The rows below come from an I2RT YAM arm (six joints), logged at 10 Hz.
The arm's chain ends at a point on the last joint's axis. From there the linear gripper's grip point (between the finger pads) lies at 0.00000 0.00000 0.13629 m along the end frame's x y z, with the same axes.
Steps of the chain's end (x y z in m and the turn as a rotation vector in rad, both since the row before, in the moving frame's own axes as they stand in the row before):
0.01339, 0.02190, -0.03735, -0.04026, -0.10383, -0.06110
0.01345, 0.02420, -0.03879, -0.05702, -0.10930, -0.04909
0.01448, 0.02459, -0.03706, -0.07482, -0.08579, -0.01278
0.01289, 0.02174, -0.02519, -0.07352, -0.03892, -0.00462
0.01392, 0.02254, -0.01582, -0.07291, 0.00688, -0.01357
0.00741, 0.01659, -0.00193, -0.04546, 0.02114, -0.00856
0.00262, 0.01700, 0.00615, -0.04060, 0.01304, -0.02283
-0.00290, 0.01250, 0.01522, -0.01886, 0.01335, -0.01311
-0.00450, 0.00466, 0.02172, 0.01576, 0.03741, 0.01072
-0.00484, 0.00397, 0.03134, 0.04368, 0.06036, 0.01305
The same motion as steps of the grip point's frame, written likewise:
-0.00056, 0.02780, -0.03819, -0.04026, -0.10383, -0.06110
-0.00121, 0.03231, -0.03982, -0.05702, -0.10930, -0.04909
0.00288, 0.03484, -0.03794, -0.07482, -0.08579, -0.01278
0.00761, 0.03176, -0.02566, -0.07352, -0.03892, -0.00462
0.01492, 0.03246, -0.01619, -0.07291, 0.00688, -0.01357
0.01032, 0.02277, -0.00210, -0.04546, 0.02114, -0.00856
0.00446, 0.02251, 0.00603, -0.04060, 0.01304, -0.02283
-0.00106, 0.01506, 0.01518, -0.01886, 0.01335, -0.01311
0.00061, 0.00254, 0.02161, 0.01576, 0.03741, 0.01072
0.00342, -0.00192, 0.03096, 0.04368, 0.06036, 0.01305

